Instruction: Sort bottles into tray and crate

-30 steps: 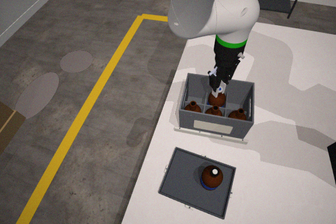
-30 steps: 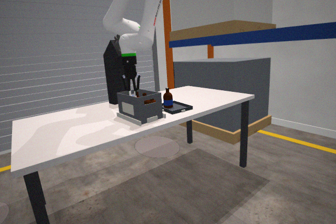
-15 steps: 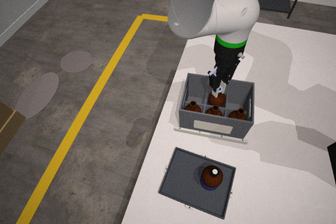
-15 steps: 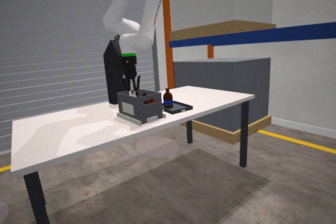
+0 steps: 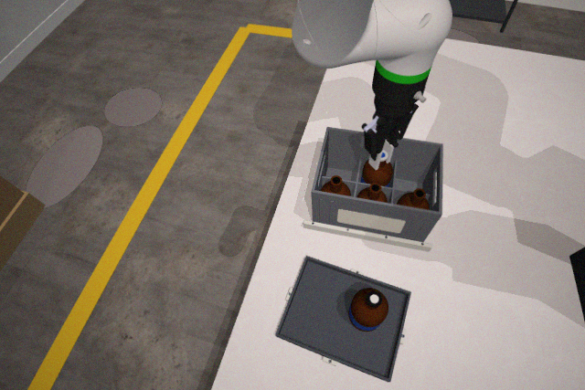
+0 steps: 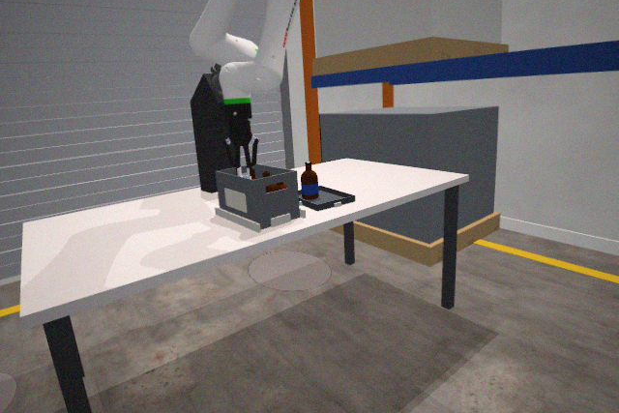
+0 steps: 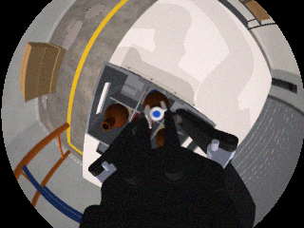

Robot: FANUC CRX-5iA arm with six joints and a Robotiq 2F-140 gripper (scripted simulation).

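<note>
Right now the grey crate is 80 mm below my hand, 40 mm to the left of it and 10 mm behind it. The rest, counted from my hand: flat tray (340 mm to the left, 150 mm below, 40 mm behind).
</note>
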